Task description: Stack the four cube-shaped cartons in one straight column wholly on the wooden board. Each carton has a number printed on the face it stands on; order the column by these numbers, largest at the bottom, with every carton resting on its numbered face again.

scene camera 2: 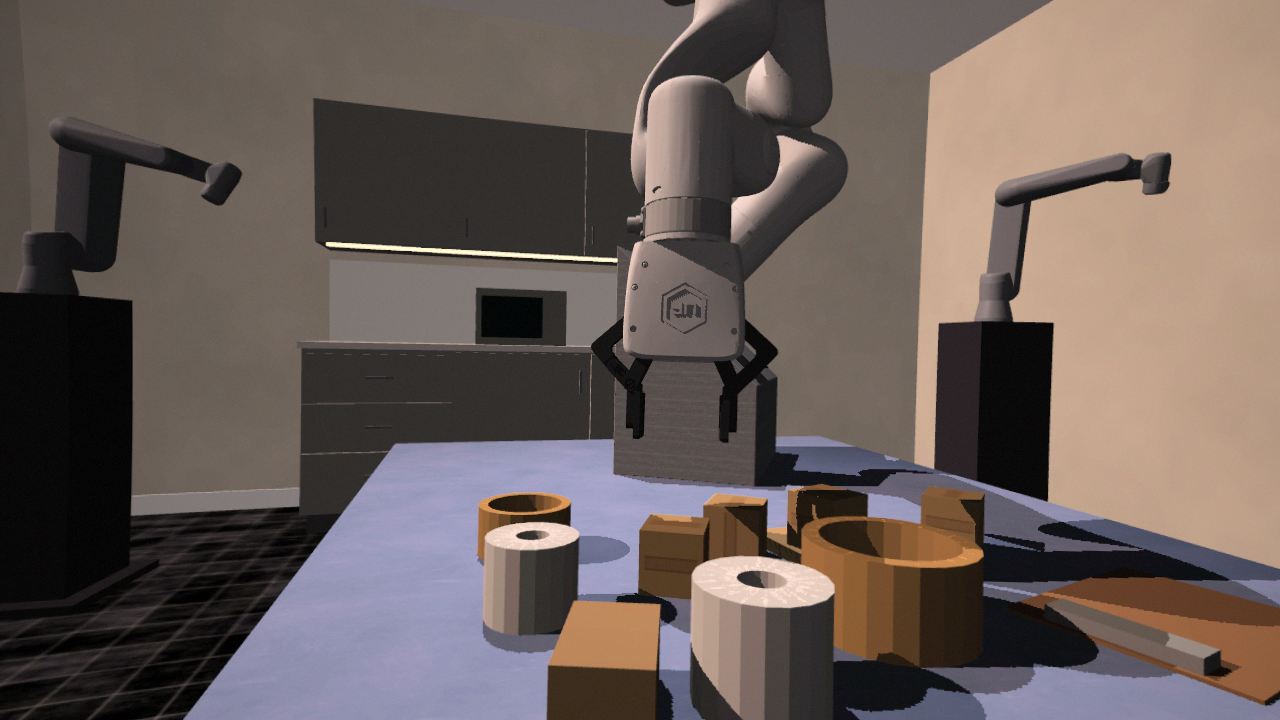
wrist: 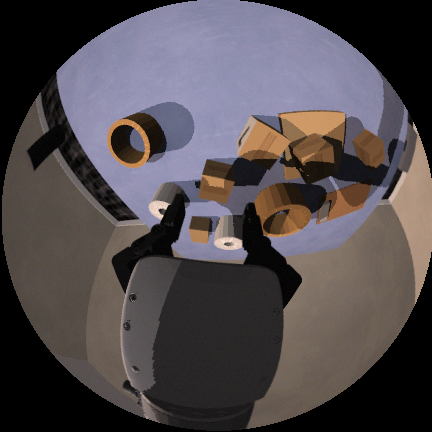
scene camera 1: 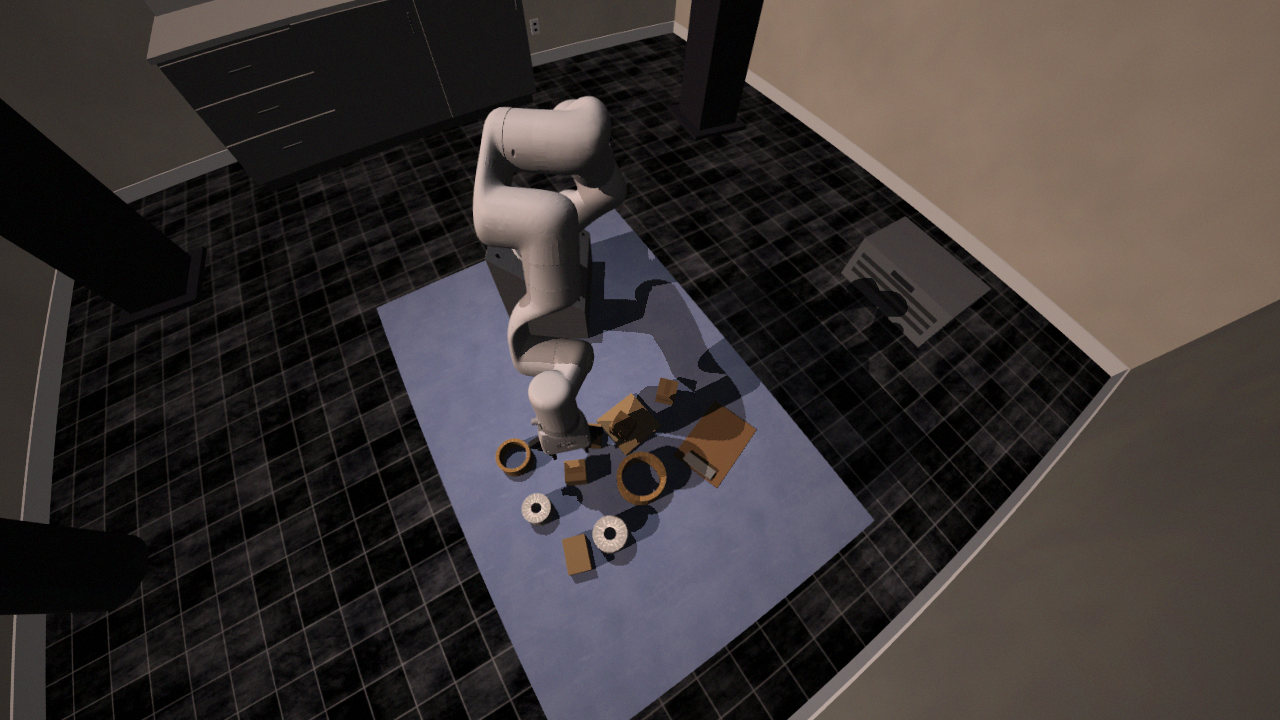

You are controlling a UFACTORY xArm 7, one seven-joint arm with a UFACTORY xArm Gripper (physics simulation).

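Note:
My gripper is open and empty, high above the mat. One carton stands upright below and in front of it. A second carton shows a pale side face with a black mark in the wrist view. A third carton is at a tan box-like thing; whether in or on it is unclear. A fourth carton stands apart beyond it. The wooden board carries no carton.
A grey bar lies on the board. A large orange ring stands between board and first carton; a smaller ring is left. Two white rolls and a plain tan box stand near the front.

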